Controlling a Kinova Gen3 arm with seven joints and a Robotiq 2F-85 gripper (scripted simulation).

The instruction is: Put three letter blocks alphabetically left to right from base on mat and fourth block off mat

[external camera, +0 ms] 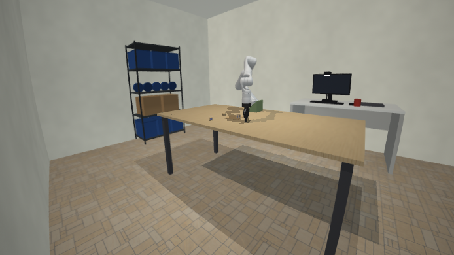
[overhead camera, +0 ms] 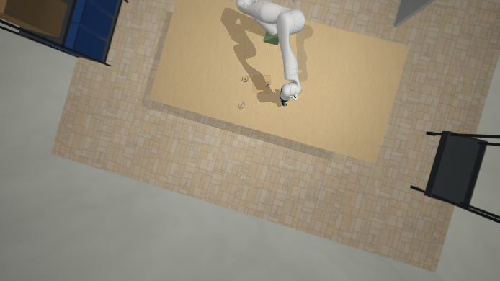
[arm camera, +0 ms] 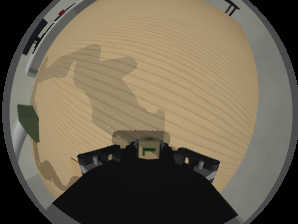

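My hand is 180 mm to the left of the tan mat, 80 mm past it and 20 mm above it. From my hand the other things lie so: green-marked block right at my hand.
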